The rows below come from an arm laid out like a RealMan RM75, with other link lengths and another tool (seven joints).
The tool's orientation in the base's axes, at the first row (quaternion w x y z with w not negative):
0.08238, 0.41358, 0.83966, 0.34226
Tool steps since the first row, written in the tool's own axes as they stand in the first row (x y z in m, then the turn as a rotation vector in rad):
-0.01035, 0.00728, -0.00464, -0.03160, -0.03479, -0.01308
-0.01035, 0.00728, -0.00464, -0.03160, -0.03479, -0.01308
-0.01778, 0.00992, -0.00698, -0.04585, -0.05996, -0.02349
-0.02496, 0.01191, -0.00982, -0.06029, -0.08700, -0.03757
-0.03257, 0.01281, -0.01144, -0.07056, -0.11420, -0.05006
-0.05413, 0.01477, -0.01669, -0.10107, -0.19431, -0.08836
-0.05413, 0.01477, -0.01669, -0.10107, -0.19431, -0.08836
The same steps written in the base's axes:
0.00936, -0.00704, 0.00667, -0.00735, -0.04509, -0.01710
0.00936, -0.00704, 0.00667, -0.00735, -0.04509, -0.01710
0.01484, -0.01269, 0.00905, -0.01862, -0.07173, -0.02752
0.01954, -0.01867, 0.01143, -0.03250, -0.10116, -0.03640
0.02434, -0.02483, 0.01213, -0.04851, -0.12672, -0.04598
0.03727, -0.04285, 0.01421, -0.09611, -0.20297, -0.07309
0.03727, -0.04285, 0.01421, -0.09611, -0.20297, -0.07309

